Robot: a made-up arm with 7 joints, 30 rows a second.
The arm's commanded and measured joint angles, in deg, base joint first. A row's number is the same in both.
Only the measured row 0 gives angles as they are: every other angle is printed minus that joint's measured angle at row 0.
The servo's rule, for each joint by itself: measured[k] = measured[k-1] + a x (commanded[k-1-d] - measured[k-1]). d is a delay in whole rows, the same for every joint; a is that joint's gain. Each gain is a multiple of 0.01, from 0.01 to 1. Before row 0 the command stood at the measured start. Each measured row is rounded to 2 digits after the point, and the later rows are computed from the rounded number. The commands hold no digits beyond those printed.
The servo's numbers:
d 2
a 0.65 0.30 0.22 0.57 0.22 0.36 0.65
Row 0, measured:
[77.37, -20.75, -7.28, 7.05, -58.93, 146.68, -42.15]
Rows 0 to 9, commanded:
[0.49, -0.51, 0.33, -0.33, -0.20, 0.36, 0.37]
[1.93, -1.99, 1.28, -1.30, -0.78, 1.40, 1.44]
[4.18, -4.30, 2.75, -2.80, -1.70, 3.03, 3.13]
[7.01, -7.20, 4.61, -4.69, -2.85, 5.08, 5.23]
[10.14, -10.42, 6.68, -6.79, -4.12, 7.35, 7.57]
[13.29, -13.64, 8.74, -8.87, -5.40, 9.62, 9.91]
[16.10, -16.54, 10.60, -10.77, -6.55, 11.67, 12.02]
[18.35, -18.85, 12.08, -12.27, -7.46, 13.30, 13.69]
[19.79, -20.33, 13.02, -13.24, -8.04, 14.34, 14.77]
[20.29, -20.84, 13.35, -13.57, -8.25, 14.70, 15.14]
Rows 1 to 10, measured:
[0.00, 0.00, 0.00, 0.00, 0.00, 0.00, 0.00]
[0.00, 0.00, 0.00, 0.00, 0.00, 0.00, 0.00]
[0.32, -0.15, 0.07, -0.19, -0.04, 0.13, 0.24]
[1.37, -0.70, 0.34, -0.82, -0.20, 0.59, 1.02]
[3.20, -1.78, 0.87, -1.95, -0.53, 1.47, 2.39]
[5.68, -3.41, 1.69, -3.51, -1.04, 2.77, 4.24]
[8.58, -5.51, 2.79, -5.38, -1.72, 4.42, 6.40]
[11.64, -7.95, 4.10, -7.37, -2.53, 6.29, 8.68]
[14.54, -10.53, 5.53, -9.31, -3.41, 8.23, 10.85]
[17.02, -13.03, 6.97, -11.00, -4.30, 10.06, 12.70]

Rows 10 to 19, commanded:
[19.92, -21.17, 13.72, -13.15, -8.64, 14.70, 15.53]
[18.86, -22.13, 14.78, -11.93, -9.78, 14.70, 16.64]
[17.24, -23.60, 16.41, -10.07, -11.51, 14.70, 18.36]
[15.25, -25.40, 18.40, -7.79, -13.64, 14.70, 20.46]
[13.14, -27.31, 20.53, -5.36, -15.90, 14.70, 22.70]
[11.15, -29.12, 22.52, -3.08, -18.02, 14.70, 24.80]
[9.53, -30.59, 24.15, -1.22, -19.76, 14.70, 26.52]
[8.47, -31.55, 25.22, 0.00, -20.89, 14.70, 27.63]
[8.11, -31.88, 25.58, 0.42, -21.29, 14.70, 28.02]
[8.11, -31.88, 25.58, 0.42, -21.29, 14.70, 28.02]
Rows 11 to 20, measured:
[18.82, -15.22, 8.30, -12.28, -5.12, 11.60, 14.05]
[19.78, -16.91, 9.41, -13.02, -5.81, 12.72, 14.76]
[19.87, -18.19, 10.36, -13.09, -6.43, 13.43, 15.26]
[19.21, -19.37, 11.33, -12.43, -7.17, 13.89, 16.16]
[17.93, -20.64, 12.45, -11.08, -8.12, 14.18, 17.59]
[16.19, -22.07, 13.76, -9.20, -9.33, 14.37, 19.46]
[14.21, -23.64, 15.25, -7.01, -10.78, 14.49, 21.57]
[12.22, -25.28, 16.85, -4.77, -12.37, 14.57, 23.67]
[10.47, -26.87, 18.46, -2.75, -14.00, 14.62, 25.52]
[9.17, -28.27, 19.95, -1.18, -15.52, 14.65, 26.89]

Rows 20 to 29, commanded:
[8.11, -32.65, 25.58, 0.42, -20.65, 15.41, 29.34]
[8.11, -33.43, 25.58, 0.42, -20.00, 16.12, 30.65]
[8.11, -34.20, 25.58, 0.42, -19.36, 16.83, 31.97]
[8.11, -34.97, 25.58, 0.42, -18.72, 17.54, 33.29]
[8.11, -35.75, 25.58, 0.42, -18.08, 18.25, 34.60]
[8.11, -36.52, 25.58, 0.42, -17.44, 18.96, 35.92]
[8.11, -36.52, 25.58, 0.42, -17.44, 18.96, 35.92]
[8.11, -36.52, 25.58, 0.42, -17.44, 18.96, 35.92]
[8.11, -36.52, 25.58, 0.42, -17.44, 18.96, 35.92]
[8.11, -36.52, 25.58, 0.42, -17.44, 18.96, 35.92]
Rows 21 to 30, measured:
[8.48, -29.35, 21.19, -0.27, -16.79, 14.67, 27.62]
[8.24, -30.11, 22.16, 0.12, -17.78, 14.68, 27.88]
[8.16, -30.87, 22.91, 0.29, -18.41, 14.94, 28.83]
[8.13, -31.64, 23.50, 0.36, -18.76, 15.36, 30.01]
[8.12, -32.41, 23.96, 0.39, -18.89, 15.89, 31.28]
[8.11, -33.18, 24.32, 0.41, -18.85, 16.48, 32.59]
[8.11, -33.95, 24.60, 0.42, -18.68, 17.12, 33.90]
[8.11, -34.72, 24.82, 0.42, -18.41, 17.78, 35.21]
[8.11, -35.26, 24.99, 0.42, -18.20, 18.20, 35.67]
[8.11, -35.64, 25.12, 0.42, -18.03, 18.47, 35.83]

